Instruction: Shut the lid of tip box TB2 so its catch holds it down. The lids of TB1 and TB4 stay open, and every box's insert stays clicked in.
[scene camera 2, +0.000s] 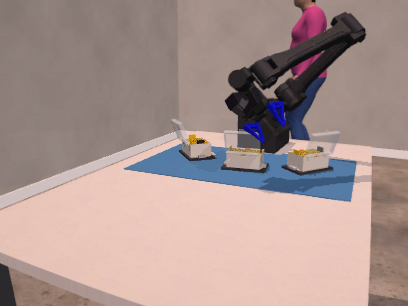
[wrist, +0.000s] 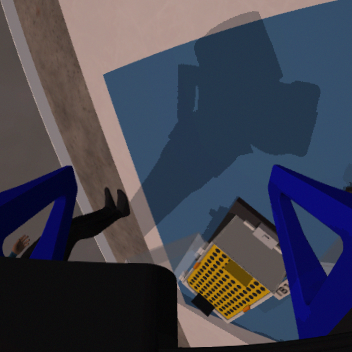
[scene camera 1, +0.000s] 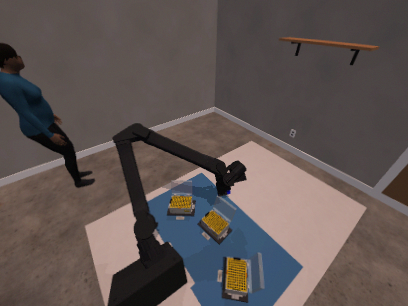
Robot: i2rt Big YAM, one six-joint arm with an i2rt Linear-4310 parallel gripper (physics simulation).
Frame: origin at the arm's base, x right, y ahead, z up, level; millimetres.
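Seen in the pictures: gripper, fingertip midpoint: (scene camera 2: 273, 134) (wrist: 172, 175) (scene camera 1: 218, 182); arm's base, origin of the base link: (scene camera 2: 268, 116) (scene camera 1: 153, 257).
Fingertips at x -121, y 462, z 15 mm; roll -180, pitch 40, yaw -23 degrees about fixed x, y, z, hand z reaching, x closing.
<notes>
Pixels of each thing's top centre, then the offset from my fingertips to it. Level surfaces: height alone.
- middle box, middle of its top: (scene camera 2: 246, 148) (scene camera 1: 213, 222) dx +127, dy -144, dz -89 mm
- third box, middle of its top: (scene camera 2: 199, 139) (scene camera 1: 234, 272) dx +350, dy -230, dz -89 mm
- blue mat, its level: dz -155 mm
- pale table, its level: dz -158 mm
Three tip boxes stand with clear lids raised; I cannot tell which is TB2. One box (scene camera 1: 181, 205) (scene camera 2: 308, 161) (wrist: 250, 249) has its lid (scene camera 1: 181, 188) (scene camera 2: 324, 142) (wrist: 188, 258) up; its label, partly hidden by a finger in the wrist view, reads "TB" with the number unreadable. The middle box (scene camera 1: 216, 224) (scene camera 2: 245, 160) has its lid (scene camera 1: 225, 208) (scene camera 2: 241, 139) up. The third box (scene camera 1: 236, 276) (scene camera 2: 197, 149) has its lid (scene camera 1: 257, 273) (scene camera 2: 178, 132) up. Yellow inserts sit in the boxes. My gripper (scene camera 1: 224, 193) (scene camera 2: 273, 133) (wrist: 172, 175) is open and empty, above the mat and apart from the boxes.
The boxes stand on dark bases on a blue mat (scene camera 1: 270, 255) (scene camera 2: 160, 167) (wrist: 150, 100), on a pale table (scene camera 1: 310, 210) (scene camera 2: 200, 235) (wrist: 100, 22). The arm's shadow falls on the mat. A person (scene camera 1: 35, 105) (scene camera 2: 309, 40) stands beyond the table. A wall shelf (scene camera 1: 327, 43) hangs high.
</notes>
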